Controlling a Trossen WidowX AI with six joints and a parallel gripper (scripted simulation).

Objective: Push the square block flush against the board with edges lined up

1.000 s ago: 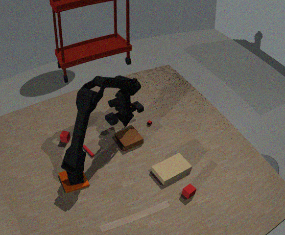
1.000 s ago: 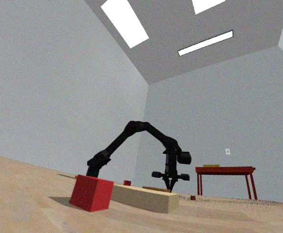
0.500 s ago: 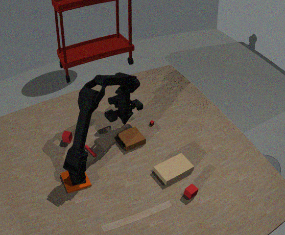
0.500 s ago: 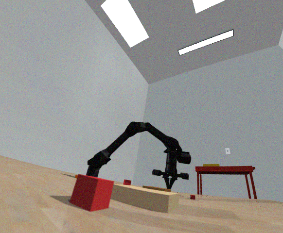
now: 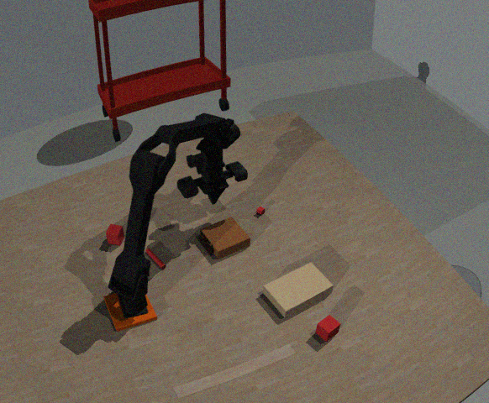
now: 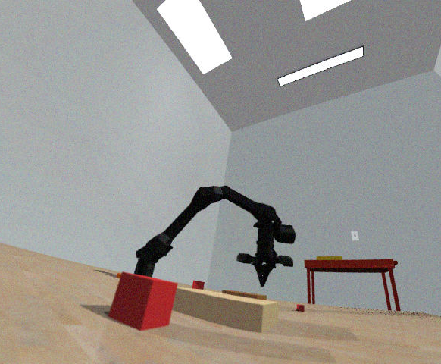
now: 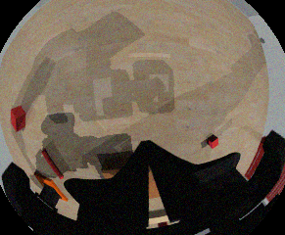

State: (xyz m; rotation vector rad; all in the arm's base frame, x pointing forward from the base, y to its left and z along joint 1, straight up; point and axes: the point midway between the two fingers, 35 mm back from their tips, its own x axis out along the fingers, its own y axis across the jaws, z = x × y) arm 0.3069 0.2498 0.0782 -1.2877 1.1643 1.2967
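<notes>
The brown square block lies 100 mm to the right of my gripper tip and 40 mm below it. From my gripper tip the other things lie so: tiny red cube (130 mm ahead, 50 mm below, 30 mm to the right); then beige board (340 mm to the right, 100 mm ahead, 40 mm below); then red bar (200 mm behind, 100 mm to the right, 50 mm below).
</notes>
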